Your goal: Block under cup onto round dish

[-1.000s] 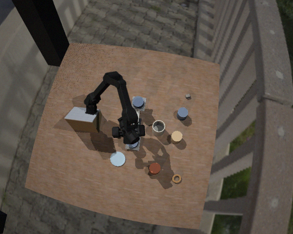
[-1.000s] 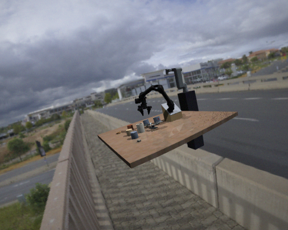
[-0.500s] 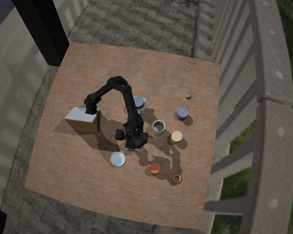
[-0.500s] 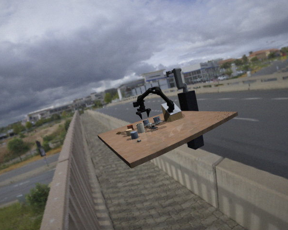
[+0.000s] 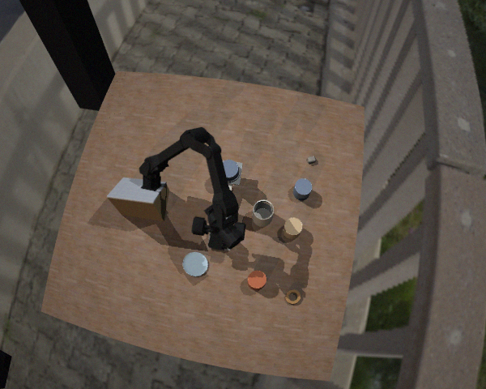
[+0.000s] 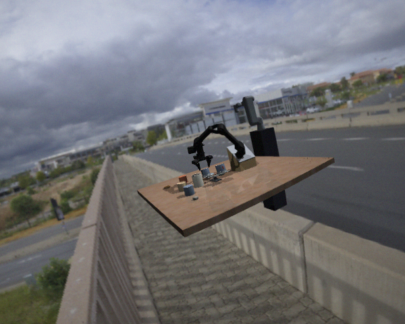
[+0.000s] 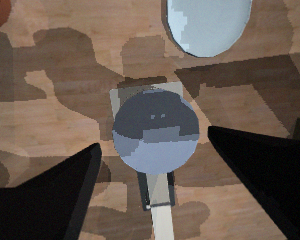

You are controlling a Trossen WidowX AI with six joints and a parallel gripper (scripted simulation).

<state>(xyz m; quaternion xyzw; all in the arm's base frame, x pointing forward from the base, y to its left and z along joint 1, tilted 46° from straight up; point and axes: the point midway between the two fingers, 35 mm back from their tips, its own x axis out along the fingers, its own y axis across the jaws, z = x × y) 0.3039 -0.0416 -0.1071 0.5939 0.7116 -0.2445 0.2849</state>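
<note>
The pale green block lies 50 mm below my gripper tip. From my gripper tip the other things lie so: cream cup (130 mm to the left, 130 mm ahead, 50 mm below); round pale-blue dish (120 mm to the right, 90 mm below, 70 mm behind); orange cylinder (190 mm ahead, 130 mm to the right, 50 mm below).
</note>
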